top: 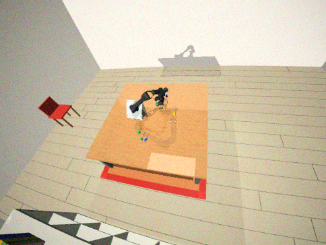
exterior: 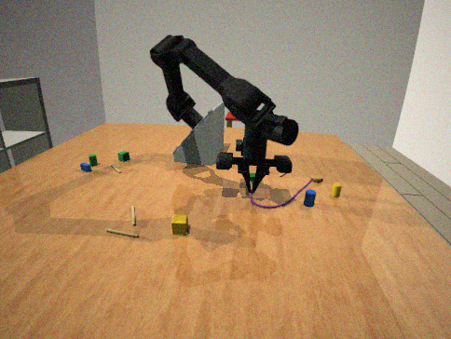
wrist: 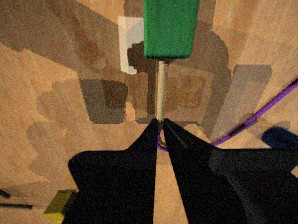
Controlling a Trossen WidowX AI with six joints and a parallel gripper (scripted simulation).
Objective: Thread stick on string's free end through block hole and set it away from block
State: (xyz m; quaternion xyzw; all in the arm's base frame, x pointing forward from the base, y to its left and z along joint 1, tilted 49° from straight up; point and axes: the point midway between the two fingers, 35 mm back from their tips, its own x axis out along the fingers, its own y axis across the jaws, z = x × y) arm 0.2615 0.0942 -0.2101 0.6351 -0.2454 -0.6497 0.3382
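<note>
The green block is 70 mm behind my gripper tip and 10 mm to the right of it. Round my gripper tip: yellow cylinder 60 mm behind, 240 mm to the left; blue cylinder 10 mm ahead, 150 mm to the left, 10 mm above; yellow cube 180 mm ahead, 130 mm to the right.
</note>
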